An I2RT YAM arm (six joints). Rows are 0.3 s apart.
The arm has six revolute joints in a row. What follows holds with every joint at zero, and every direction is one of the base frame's.
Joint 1 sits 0.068 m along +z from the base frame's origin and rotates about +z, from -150 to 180 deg.
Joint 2 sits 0.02 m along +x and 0.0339 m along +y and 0.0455 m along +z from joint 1 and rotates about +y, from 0 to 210 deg.
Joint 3 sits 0.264 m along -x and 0.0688 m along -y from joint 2 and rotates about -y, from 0 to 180 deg.
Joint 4 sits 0.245 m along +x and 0.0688 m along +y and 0.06 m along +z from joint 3 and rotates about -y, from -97 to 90 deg.
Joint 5 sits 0.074 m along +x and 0.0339 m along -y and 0.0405 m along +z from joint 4 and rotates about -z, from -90 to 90 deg.
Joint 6 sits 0.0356 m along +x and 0.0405 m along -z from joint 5 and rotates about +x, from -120 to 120 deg.
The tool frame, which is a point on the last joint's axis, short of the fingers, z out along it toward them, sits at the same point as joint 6; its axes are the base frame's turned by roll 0, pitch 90 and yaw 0 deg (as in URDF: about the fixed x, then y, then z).
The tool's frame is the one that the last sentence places.
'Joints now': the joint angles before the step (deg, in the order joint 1, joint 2, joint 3, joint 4, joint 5, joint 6). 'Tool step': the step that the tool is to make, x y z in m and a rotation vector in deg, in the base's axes. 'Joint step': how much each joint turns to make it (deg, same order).
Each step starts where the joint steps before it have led.
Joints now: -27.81, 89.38, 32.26, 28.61, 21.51, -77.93
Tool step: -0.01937, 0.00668, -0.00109, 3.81, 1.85, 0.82
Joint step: -1.00, -5.00, -2.93, -5.95, -2.82, 1.29
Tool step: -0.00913, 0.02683, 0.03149, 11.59, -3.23, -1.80
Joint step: 4.02, -10.87, 3.24, -20.61, -2.17, 13.62
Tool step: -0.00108, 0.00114, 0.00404, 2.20, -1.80, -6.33
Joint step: 0.62, -0.56, 1.07, -3.07, 3.60, 6.89
